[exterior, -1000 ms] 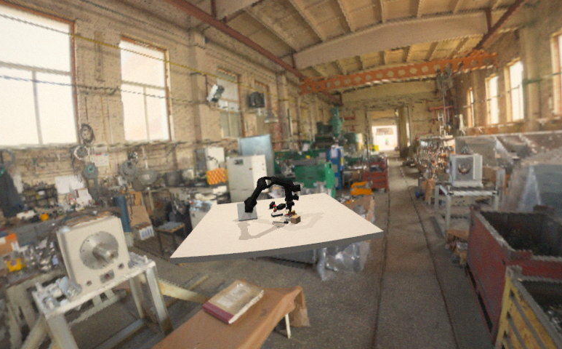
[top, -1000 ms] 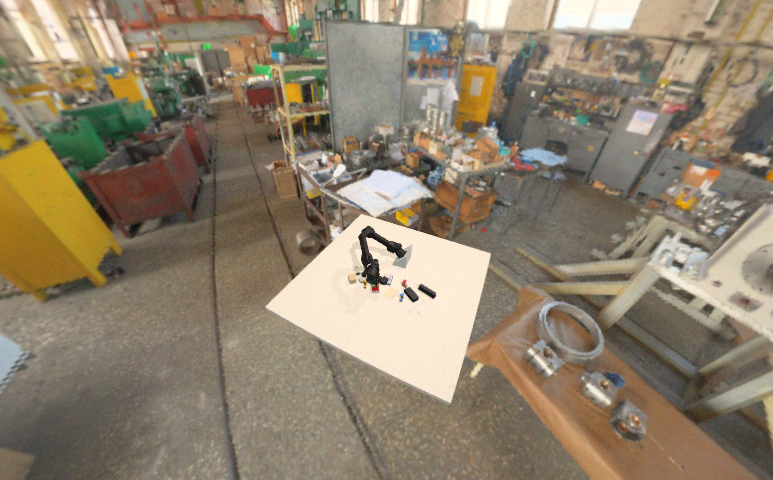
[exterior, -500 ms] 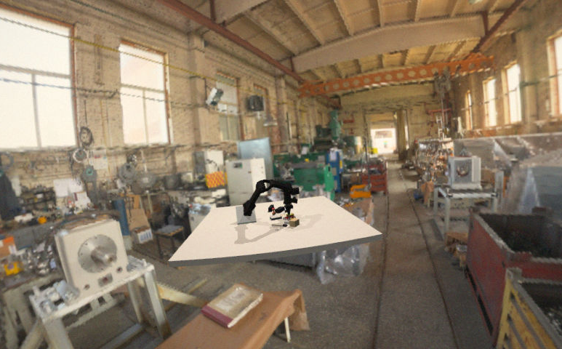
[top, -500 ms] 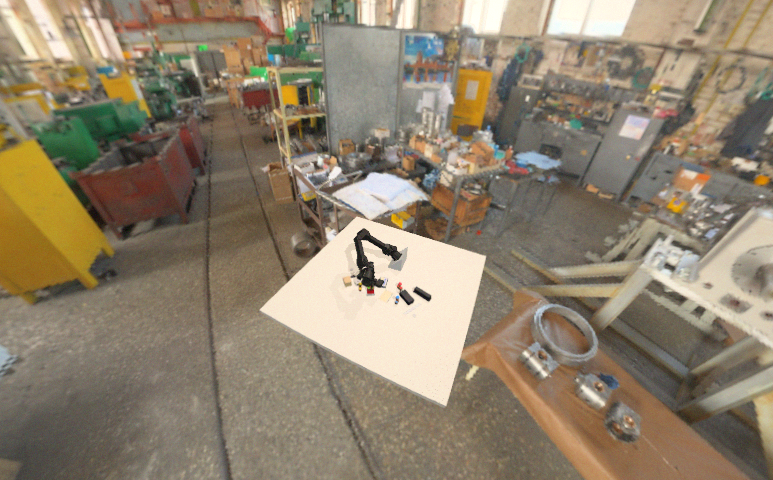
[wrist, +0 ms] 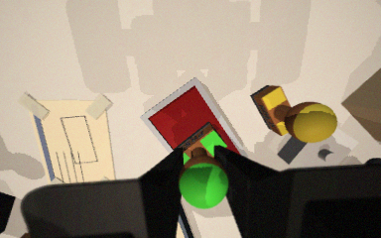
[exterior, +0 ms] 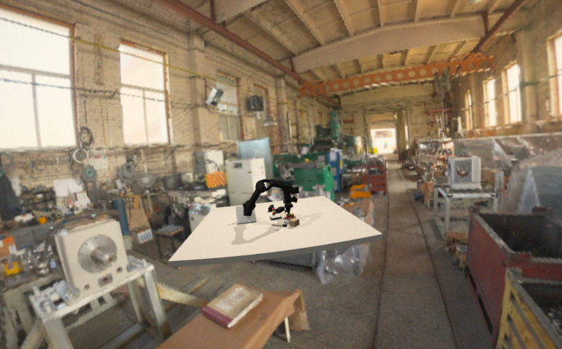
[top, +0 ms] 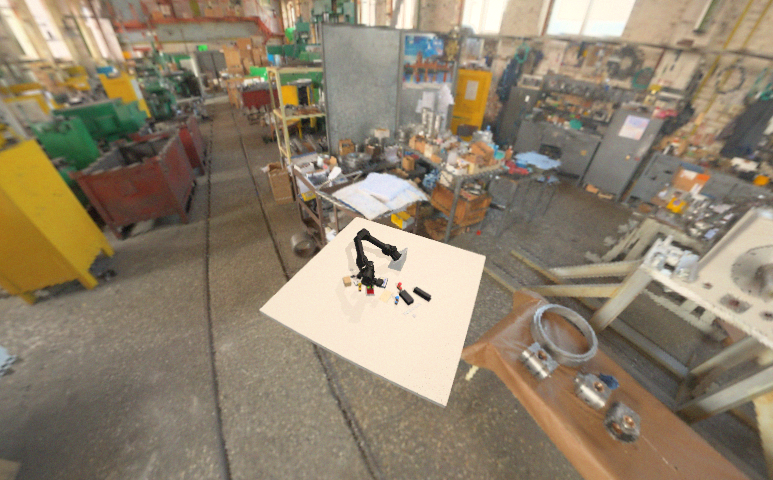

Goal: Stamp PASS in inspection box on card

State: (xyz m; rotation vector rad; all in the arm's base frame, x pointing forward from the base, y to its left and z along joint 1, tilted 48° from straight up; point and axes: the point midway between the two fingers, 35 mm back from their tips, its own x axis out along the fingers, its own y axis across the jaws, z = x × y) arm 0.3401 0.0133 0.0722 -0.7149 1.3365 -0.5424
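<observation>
The red ink pad is 40 mm below my gripper tip. From my gripper tip the other things lie so: yellow-knobbed stamp (20 mm ahead, 70 mm to the right, 30 mm below); then green-knobbed stamp (right at my gripper tip); then grey block (20 mm behind, 120 mm to the right, 30 mm below).
</observation>
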